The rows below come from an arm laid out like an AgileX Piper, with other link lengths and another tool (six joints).
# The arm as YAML. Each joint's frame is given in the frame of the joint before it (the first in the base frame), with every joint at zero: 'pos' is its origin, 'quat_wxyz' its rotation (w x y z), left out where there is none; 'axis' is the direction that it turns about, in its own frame. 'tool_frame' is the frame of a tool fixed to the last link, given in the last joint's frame.
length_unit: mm
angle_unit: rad
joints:
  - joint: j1
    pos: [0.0, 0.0, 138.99]
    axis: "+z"
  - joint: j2
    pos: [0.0, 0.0, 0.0]
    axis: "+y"
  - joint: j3
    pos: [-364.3, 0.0, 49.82]
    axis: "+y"
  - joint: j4
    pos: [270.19, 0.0, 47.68]
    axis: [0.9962, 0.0, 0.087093]
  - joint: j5
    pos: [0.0, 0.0, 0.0]
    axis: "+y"
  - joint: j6
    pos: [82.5, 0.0, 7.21]
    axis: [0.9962, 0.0, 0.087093]
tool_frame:
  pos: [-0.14, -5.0, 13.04]
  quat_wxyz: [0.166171, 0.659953, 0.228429, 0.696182]
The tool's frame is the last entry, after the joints.
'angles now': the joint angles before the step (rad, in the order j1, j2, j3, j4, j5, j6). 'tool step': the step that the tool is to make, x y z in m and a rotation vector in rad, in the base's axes. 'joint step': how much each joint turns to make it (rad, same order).
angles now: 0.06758, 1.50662, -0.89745, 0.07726, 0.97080, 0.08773
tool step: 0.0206, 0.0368, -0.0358, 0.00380, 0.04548, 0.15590
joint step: 0.10588, 0.12154, -0.00081, 0.01955, -0.07173, -0.06625
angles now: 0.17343, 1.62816, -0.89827, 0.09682, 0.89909, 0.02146
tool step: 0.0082, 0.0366, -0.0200, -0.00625, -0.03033, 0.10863
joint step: 0.10664, 0.06658, -0.00101, -0.00946, -0.09390, -0.00283
